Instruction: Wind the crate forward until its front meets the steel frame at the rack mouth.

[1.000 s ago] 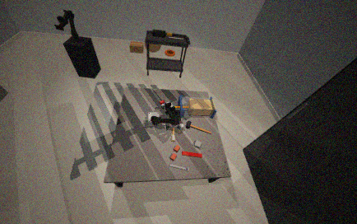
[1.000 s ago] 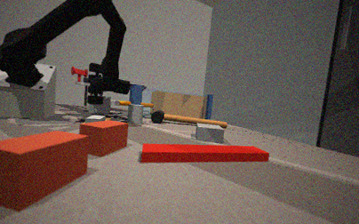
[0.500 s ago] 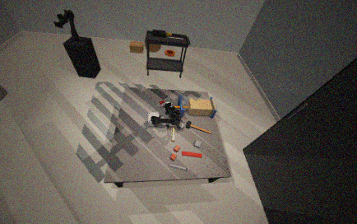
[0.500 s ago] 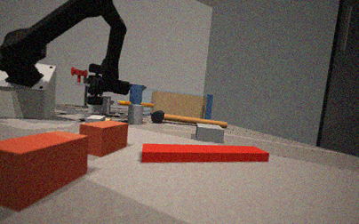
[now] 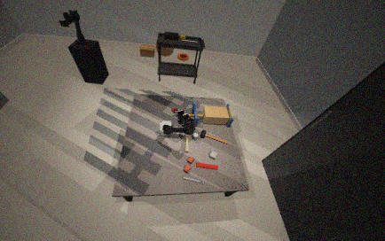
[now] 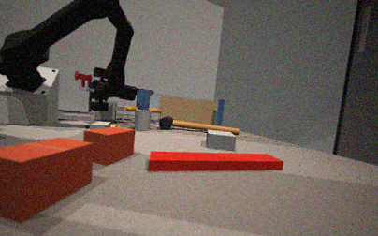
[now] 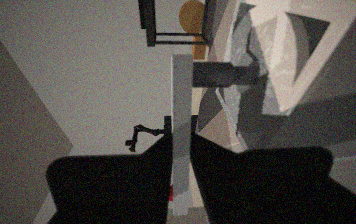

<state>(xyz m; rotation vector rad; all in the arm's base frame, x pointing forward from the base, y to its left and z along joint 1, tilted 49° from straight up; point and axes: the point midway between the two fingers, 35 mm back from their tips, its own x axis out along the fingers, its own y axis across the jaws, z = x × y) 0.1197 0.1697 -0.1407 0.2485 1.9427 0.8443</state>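
My gripper tip is 1 cm past the winch handle, 1 cm to the left of it and 1 cm below it. Round my gripper tip: red knob: 4 cm behind, 3 cm to the right, 4 cm above; then grey winch: 3 cm ahead, 1 cm to the left, 10 cm below; then blue frame: 20 cm ahead, 4 cm to the left, 3 cm below.
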